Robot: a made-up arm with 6 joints.
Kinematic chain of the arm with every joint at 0, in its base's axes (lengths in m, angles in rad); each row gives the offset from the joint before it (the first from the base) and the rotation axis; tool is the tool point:
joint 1: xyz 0 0 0.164 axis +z
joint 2: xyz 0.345 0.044 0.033 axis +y
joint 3: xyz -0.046 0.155 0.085 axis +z
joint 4: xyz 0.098 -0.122 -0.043 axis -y
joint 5: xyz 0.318 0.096 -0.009 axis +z
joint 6: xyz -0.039 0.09 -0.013 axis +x
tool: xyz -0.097 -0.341 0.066
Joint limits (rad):
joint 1: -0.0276..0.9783
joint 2: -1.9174..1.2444
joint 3: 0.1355..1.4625
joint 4: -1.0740..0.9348
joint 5: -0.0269..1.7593
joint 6: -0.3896..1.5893
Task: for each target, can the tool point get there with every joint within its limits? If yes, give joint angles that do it. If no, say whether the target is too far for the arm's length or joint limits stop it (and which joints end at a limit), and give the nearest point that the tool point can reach.
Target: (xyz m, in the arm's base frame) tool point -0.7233 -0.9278 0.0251
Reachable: no: joint limits stop it (at a limit: joint 1, joint 2, joint 3, joint 4, joint 5) | nearest point -0.2577 -0.1704 0.2463 | short by 0.916 m
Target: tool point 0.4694 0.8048 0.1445
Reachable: yes | joints 0.6559 -0.3196 0.7577 -0.0888 0.9872 0.7957
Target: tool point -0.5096 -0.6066 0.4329
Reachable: no: joint limits stop it (at a limit: joint 1, joint 2, joint 3, joint 4, joint 5) | nearest point -0.2831 -0.1638 0.3693 | short by 0.501 m
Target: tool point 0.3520 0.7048 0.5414
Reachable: yes | joints 0.7704 -1.2881 0.7270 -0.5303 0.9368 0.5009
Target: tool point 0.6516 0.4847 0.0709
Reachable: yes | joints 0.2911 -0.7276 1.1787 -0.6591 0.7505 1.0245
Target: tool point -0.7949 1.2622 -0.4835
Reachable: no: too far | nearest point -0.3793 0.8435 -0.1171 | short by 0.694 m
